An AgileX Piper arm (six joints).
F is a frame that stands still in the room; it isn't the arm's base.
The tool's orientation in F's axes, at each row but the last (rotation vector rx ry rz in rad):
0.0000 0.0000 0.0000
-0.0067 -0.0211 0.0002
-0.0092 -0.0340 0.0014
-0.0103 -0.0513 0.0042
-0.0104 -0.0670 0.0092
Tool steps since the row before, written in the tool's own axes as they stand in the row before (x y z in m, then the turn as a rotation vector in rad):
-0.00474 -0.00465 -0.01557 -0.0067 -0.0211 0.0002
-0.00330 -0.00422 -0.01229 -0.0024 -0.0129 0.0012
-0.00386 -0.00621 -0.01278 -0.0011 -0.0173 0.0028
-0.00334 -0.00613 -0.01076 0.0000 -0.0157 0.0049
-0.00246 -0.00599 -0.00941 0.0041 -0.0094 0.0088
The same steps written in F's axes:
-0.00474 -0.00465 -0.01557 -0.0067 -0.0211 0.0002
-0.00304 -0.00430 -0.01233 -0.0024 -0.0129 0.0012
-0.00342 -0.00633 -0.01285 -0.0012 -0.0173 0.0029
-0.00276 -0.00625 -0.01085 -0.0002 -0.0156 0.0051
-0.00177 -0.00611 -0.00949 0.0036 -0.0093 0.0092

